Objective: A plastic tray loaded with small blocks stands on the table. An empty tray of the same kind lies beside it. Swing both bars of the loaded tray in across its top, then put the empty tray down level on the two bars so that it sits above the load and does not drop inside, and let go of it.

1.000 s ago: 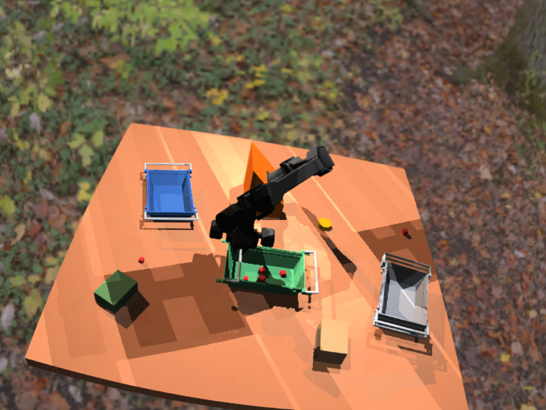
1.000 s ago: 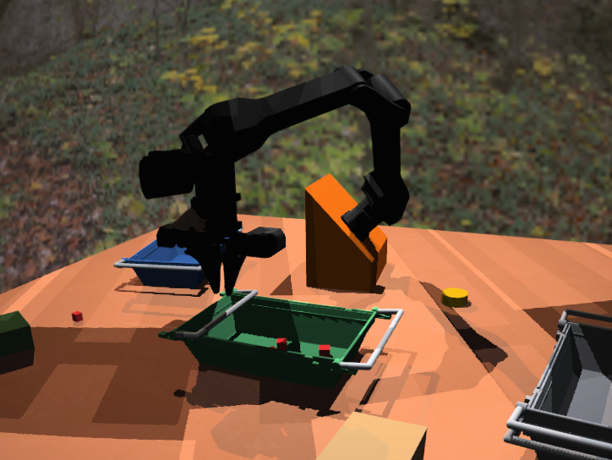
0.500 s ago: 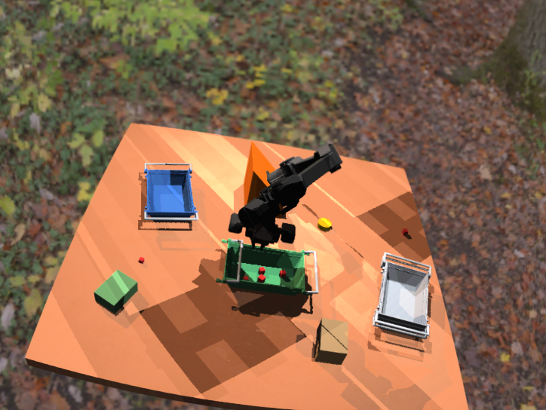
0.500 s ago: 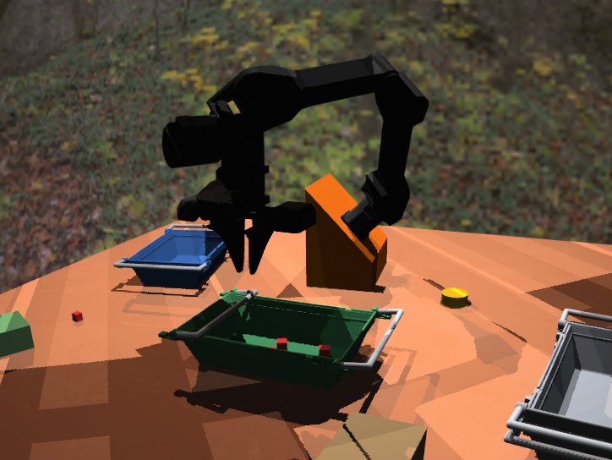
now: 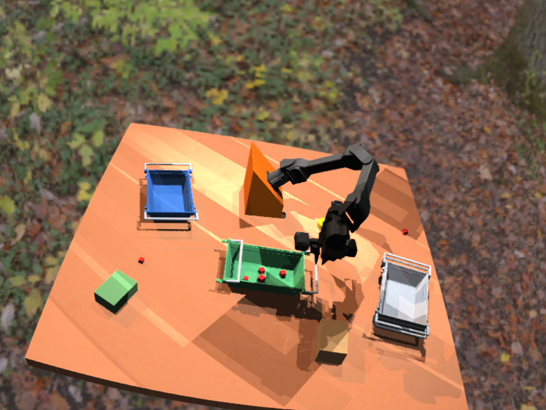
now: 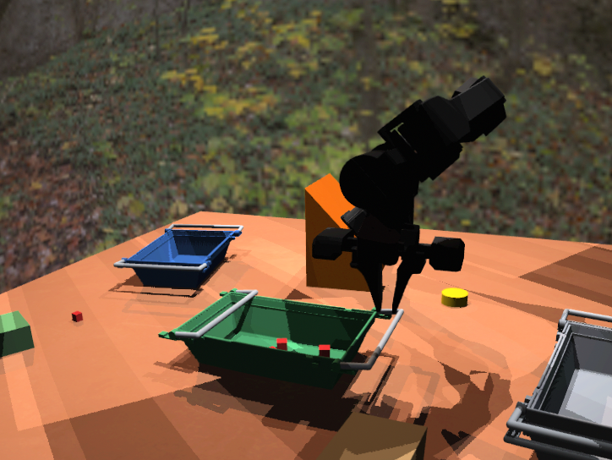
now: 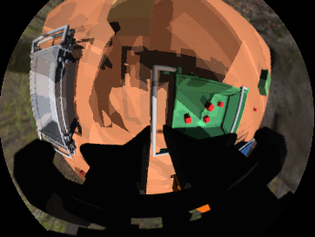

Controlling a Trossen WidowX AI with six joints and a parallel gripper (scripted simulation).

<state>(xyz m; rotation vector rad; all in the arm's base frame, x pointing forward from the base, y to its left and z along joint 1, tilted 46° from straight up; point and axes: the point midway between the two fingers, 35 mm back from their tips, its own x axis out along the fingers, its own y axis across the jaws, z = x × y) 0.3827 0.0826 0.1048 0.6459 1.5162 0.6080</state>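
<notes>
Now: gripper tip 33 cm past the blue tray, 49 cm to the left of it and 5 cm above it. Round my gripper tip: yellow disc: 30 cm behind, 8 cm to the left, 9 cm below; then tan box: 25 cm ahead, 3 cm to the left, 7 cm below; then green box: 14 cm ahead, 60 cm to the right, 8 cm below.
</notes>
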